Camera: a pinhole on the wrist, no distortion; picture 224 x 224 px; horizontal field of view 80.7 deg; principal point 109.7 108.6 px. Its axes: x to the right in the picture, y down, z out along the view. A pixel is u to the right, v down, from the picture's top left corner.
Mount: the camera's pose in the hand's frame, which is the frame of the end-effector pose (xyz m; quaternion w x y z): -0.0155 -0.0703 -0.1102 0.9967 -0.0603 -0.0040 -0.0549
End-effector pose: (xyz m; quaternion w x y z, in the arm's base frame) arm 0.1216 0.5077 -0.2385 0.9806 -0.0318 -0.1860 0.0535
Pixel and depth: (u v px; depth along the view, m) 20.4 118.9 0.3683
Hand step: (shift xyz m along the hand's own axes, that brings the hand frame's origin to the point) -0.2608 0.0297 0.2483
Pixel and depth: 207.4 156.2 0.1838
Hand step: 0.1269 0.0025 0.0663
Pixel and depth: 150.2 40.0 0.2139
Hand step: 0.0373 -0.1615 0.1164
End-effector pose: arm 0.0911 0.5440 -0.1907 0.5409 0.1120 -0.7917 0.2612
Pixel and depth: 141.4 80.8 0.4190
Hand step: 0.0744 -0.1179 0.3178
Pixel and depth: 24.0 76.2 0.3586
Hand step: -0.2574 -0.0886 0.2529
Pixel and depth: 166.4 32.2 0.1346
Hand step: 0.0333 -0.1373 0.0336
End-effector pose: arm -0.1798 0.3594 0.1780 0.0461 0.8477 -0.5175 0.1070
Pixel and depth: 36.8 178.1 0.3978
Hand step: -0.2116 0.2086 0.2564
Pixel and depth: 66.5 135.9 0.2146
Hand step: -0.0808 0.0071 0.0965
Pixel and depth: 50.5 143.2 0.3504
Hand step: -0.1623 0.0799 0.2243
